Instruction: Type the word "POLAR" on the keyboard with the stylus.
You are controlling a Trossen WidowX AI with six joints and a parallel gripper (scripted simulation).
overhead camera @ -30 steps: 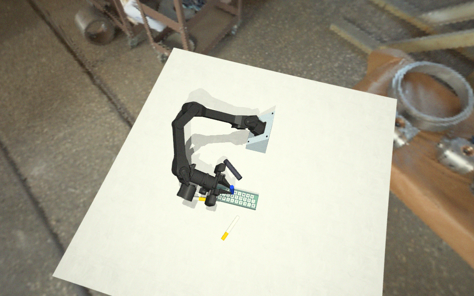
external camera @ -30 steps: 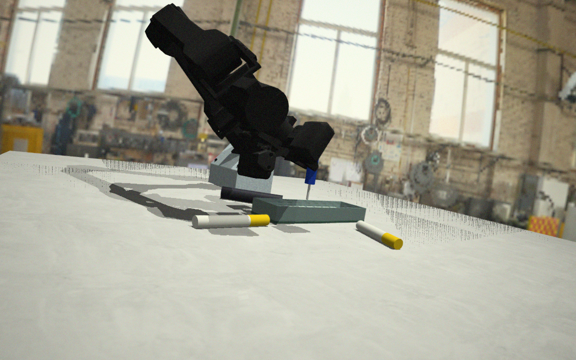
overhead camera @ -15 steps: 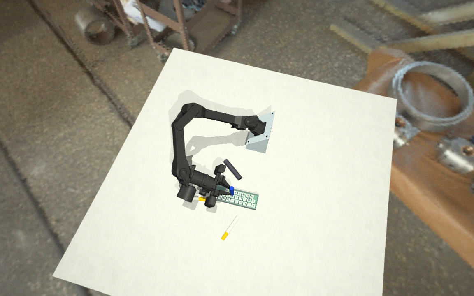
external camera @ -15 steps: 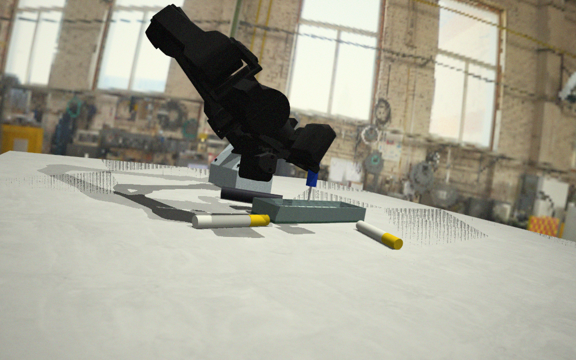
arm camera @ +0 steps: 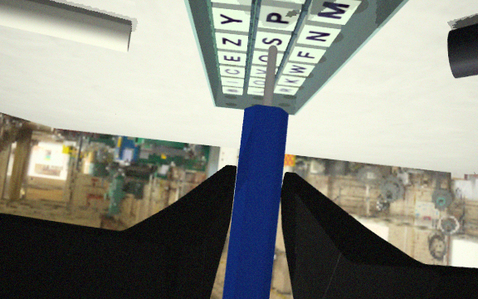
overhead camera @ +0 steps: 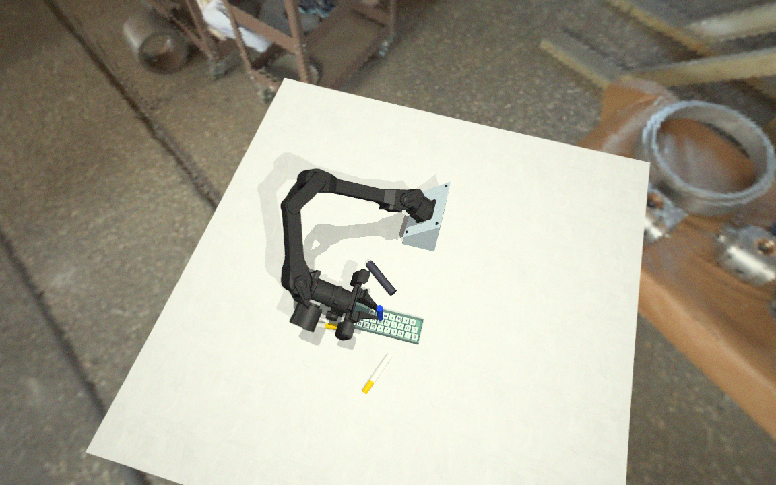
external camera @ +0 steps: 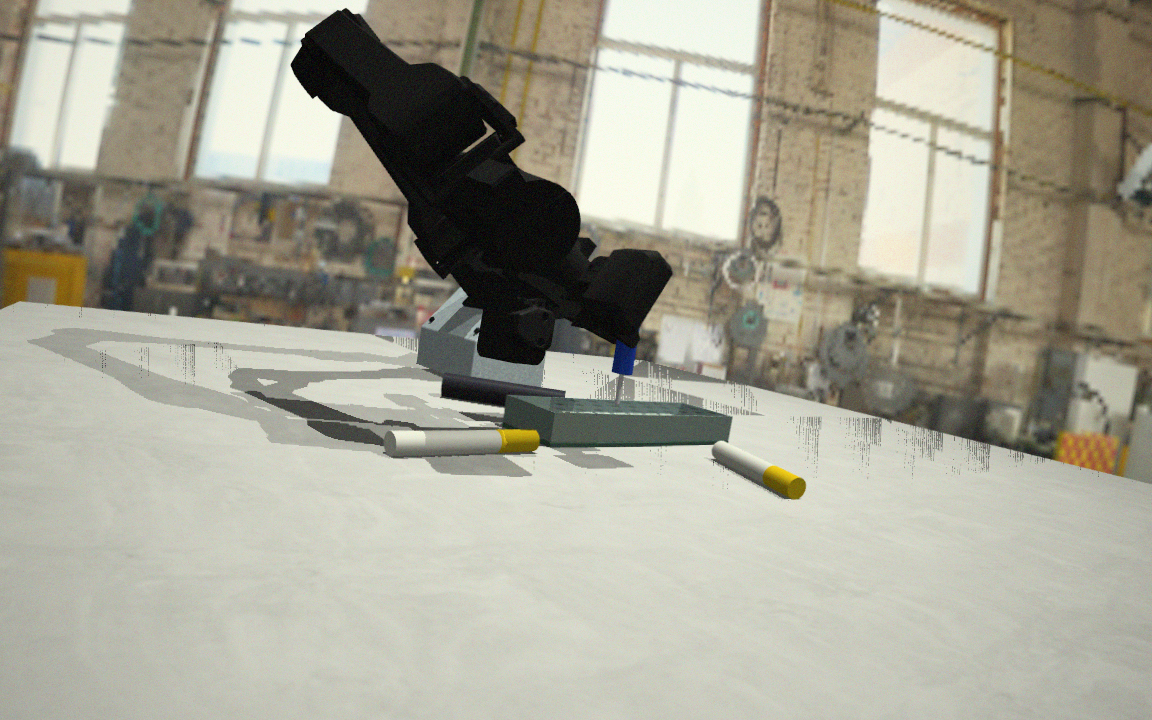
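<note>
Right now my gripper tip is 130 mm past the black bar, 70 mm above it and 30 mm to the left of it. Round my gripper tip: grey stylus tip (50 mm below); blue stylus (10 mm below).
</note>
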